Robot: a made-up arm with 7 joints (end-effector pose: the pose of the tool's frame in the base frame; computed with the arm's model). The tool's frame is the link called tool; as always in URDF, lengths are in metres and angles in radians. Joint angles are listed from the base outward.
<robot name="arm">
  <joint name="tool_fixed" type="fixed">
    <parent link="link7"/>
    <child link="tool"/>
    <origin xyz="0 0 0" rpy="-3.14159 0 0"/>
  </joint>
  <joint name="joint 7" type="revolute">
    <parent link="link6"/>
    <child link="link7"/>
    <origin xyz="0.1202 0 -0.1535" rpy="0 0 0"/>
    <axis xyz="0 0.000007 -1"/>
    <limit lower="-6.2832" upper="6.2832" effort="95" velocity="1.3"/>
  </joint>
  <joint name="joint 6" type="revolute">
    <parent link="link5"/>
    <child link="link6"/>
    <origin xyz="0 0 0" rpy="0 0 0"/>
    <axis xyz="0 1 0.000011"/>
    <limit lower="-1.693" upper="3.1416" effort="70" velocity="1.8"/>
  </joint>
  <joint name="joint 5" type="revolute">
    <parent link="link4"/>
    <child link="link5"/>
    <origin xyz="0.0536 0 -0.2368" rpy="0 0 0"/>
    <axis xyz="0 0.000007 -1"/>
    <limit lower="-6.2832" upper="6.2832" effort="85" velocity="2.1"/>
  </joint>
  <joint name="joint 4" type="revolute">
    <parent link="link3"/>
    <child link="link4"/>
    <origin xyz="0.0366 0 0" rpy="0 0 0"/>
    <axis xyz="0 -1 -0.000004"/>
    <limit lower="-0.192" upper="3.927" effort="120" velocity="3"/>
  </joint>
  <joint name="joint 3" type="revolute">
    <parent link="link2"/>
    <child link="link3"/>
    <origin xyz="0 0 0.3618" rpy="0 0 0"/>
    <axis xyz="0 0 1"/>
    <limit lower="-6.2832" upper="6.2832" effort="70" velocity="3.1"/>
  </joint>
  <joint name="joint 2" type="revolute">
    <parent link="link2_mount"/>
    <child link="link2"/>
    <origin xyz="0 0 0" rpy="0 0 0"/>
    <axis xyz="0 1 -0.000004"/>
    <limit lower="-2.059" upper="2.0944" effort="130" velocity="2.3"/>
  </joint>
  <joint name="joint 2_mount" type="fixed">
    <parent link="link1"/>
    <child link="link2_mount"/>
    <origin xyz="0 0 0" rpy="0 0 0"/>
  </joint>
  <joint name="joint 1" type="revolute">
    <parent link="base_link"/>
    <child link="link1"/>
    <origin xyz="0 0 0.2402" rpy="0 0 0"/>
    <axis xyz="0 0 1"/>
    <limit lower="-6.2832" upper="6.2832" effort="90" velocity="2.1"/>
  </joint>
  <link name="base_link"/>
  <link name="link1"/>
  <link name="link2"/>
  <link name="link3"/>
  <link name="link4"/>
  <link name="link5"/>
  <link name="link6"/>
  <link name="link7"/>
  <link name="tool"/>
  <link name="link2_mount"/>
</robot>
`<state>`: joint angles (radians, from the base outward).
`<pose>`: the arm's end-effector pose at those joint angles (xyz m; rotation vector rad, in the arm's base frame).
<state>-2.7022 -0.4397 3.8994 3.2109 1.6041 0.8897 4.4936</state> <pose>0.2495 0.1159 0.9770 0.2545 -0.6886 -1.9567</pose>
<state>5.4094 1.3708 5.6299 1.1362 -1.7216 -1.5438 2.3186</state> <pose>0.2612 -0.2707 0.0915 -1.3004 1.7766 0.1164</pose>
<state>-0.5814 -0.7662 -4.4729 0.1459 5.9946 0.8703 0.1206</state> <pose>0.0869 0.0786 0.1865 1.5946 0.9741 -0.2567</pose>
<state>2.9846 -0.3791 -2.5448 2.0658 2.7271 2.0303 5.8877</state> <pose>0.3691 0.1035 0.8485 0.0466 -0.6604 0.0037</pose>
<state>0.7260 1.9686 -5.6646 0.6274 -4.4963 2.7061 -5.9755</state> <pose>0.0177 0.3535 0.0685 1.1387 1.4223 2.3665</pose>
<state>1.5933 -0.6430 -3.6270 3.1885 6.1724 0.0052 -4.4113</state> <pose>0.0911 -0.3403 0.9137 0.1632 -0.8532 2.7537</pose>
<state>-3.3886 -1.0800 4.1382 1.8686 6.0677 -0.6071 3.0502</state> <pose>0.6787 0.0666 0.4679 0.1215 1.4542 0.7811</pose>
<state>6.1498 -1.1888 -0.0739 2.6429 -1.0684 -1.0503 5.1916</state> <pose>-0.5360 0.2415 0.4884 -1.3207 -0.4862 0.3178</pose>
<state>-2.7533 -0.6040 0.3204 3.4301 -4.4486 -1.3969 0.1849</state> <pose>0.1703 0.2444 0.6730 0.8675 -1.2672 -2.5561</pose>
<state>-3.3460 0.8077 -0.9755 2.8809 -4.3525 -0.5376 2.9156</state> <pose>-0.3760 0.2818 0.7443 0.4113 -1.1443 -2.7138</pose>
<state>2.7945 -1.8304 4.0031 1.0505 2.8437 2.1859 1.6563</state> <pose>0.4670 0.1689 -0.0653 1.9164 0.1700 1.7957</pose>
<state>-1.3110 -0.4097 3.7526 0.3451 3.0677 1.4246 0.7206</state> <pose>-0.2685 0.2170 0.1949 1.5485 -1.5743 -1.9292</pose>
